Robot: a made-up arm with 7 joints.
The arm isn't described. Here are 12 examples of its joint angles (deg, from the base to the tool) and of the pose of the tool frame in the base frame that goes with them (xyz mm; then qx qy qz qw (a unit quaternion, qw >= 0)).
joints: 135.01 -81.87 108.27 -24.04 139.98 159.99 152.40
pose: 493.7 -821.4 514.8 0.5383 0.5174 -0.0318 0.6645
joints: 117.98 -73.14 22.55 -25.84 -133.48 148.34 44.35
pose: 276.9 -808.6 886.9 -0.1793 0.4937 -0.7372 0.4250
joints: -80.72 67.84 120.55 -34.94 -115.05 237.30 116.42
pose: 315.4 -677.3 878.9 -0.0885 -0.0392 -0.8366 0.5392
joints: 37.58 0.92 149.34 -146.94 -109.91 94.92 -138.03
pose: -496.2 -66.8 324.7 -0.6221 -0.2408 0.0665 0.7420
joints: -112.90 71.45 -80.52 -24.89 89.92 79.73 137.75
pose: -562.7 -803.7 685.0 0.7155 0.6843 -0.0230 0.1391
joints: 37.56 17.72 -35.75 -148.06 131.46 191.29 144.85
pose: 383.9 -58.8 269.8 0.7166 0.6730 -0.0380 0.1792
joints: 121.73 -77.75 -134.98 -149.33 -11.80 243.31 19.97
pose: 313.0 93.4 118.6 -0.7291 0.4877 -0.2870 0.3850
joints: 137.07 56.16 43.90 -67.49 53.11 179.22 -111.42
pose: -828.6 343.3 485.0 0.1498 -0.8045 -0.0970 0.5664
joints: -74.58 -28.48 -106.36 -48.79 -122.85 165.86 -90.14
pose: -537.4 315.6 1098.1 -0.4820 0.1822 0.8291 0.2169
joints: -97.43 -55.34 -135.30 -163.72 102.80 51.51 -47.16
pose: -280.6 8.7 126.2 -0.2807 0.1199 0.9455 0.1134
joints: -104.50 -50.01 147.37 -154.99 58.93 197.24 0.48
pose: 311.8 93.7 129.6 0.9367 -0.0498 0.2213 0.2667
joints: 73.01 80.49 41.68 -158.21 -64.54 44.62 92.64
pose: -235.8 -40.6 81.1 0.1107 0.6707 0.3150 0.6624
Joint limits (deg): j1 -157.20..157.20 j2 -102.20..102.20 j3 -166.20..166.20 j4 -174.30..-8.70 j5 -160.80..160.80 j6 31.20..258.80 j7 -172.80..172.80
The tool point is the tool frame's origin. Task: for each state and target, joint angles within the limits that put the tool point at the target. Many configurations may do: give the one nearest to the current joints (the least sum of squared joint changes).
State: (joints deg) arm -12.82 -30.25 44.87 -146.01 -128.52 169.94 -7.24
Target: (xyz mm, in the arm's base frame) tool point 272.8 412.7 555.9
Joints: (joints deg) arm -6.52 -29.95 52.63 -135.92 -126.59 168.49 -7.24
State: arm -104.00 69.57 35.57 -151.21 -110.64 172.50 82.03
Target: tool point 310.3 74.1 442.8
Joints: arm -107.69 95.75 78.43 -168.31 -109.11 173.94 82.03
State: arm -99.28 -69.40 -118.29 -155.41 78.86 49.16 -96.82
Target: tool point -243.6 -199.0 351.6
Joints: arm -94.81 -79.64 -108.31 -174.30 74.74 42.74 -96.82
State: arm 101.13 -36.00 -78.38 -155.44 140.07 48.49 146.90
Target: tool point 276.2 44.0 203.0
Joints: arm 83.06 -19.50 -98.20 -174.30 126.88 44.83 146.90
